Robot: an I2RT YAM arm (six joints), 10 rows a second.
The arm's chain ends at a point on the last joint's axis. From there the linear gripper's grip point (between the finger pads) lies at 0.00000 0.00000 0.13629 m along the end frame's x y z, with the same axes.
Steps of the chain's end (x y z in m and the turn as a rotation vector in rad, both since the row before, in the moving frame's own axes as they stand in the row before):
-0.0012 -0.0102 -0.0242 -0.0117 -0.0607 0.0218
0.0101 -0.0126 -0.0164 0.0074 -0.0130 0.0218
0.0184 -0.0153 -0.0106 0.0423 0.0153 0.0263
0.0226 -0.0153 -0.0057 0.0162 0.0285 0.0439
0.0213 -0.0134 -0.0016 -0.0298 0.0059 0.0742
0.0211 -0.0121 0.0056 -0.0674 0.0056 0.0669
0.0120 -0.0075 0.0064 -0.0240 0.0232 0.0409
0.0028 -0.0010 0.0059 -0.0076 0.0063 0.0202
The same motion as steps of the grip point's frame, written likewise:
-0.0095 -0.0087 -0.0245 -0.0117 -0.0607 0.0218
0.0083 -0.0136 -0.0164 0.0074 -0.0130 0.0218
0.0206 -0.0210 -0.0107 0.0423 0.0153 0.0263
0.0265 -0.0174 -0.0058 0.0162 0.0285 0.0439
0.0220 -0.0093 -0.0017 -0.0298 0.0059 0.0742
0.0216 -0.0029 0.0053 -0.0674 0.0056 0.0669
0.0151 -0.0042 0.0063 -0.0240 0.0232 0.0409
0.0036 0.0000 0.0059 -0.0076 0.0063 0.0202

